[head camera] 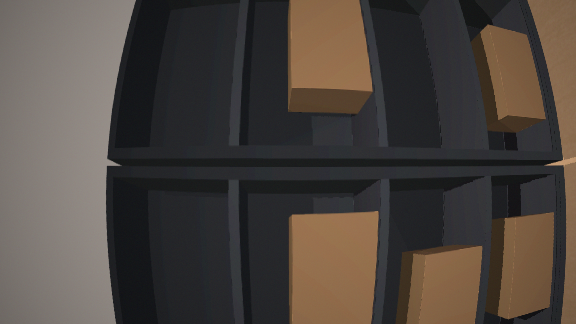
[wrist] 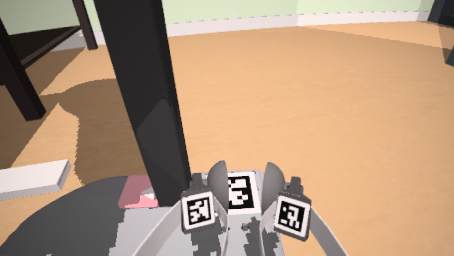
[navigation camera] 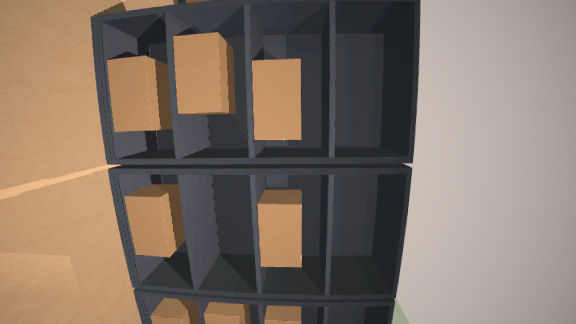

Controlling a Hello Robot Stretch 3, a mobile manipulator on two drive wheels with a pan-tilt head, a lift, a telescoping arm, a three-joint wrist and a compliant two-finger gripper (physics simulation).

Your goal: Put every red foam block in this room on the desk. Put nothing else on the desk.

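Frame: origin at the robot's base, x back, y right, z up, level; centimetres.
Seen in the pictures: gripper, fingertip midpoint: (wrist: 245, 180).
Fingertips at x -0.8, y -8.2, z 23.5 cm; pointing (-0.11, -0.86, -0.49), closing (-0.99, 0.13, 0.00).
A point is followed by its place in that frame.
My gripper (wrist: 245, 180) {y -8.2, x -0.8, z 23.5 cm} shows low in the wrist view. Its two rounded grey fingertips stand apart with no object held between them, above the robot's own base. It is open. No red foam block can be made out in the head, navigation or wrist view. The desk top does not show in these views. A white flat bar (wrist: 32, 180) lies on the floor at the left of the wrist view; what it belongs to cannot be told. A pinkish-red patch (wrist: 135, 192) {y -13.6, x 11.6, z 16.1 cm} on the robot's base is partly hidden by the dark mast.
Dark shelf units (head camera: 310, 172) {y -6.5, x -129.5, z 120.8 cm} (navigation camera: 295, 161) {y -6.4, x -129.5, z 122.7 cm} hold several brown boxes (head camera: 330, 55) {y 32.0, x -139.0, z 112.8 cm} (navigation camera: 277, 100) {y -40.5, x -124.9, z 112.9 cm}. In the wrist view the dark mast (wrist: 145, 100) {y -11.6, x 6.7, z 29.2 cm} stands left of the gripper. Dark furniture legs (wrist: 22, 92) {y -58.9, x 63.1, z 10.2 cm} stand at the left, and a pale green wall (wrist: 225, 10) {y -172.0, x -5.2, z 14.2 cm} is behind the wooden floor (wrist: 300, 110) {y -55.9, x -23.9, z 0.0 cm}.
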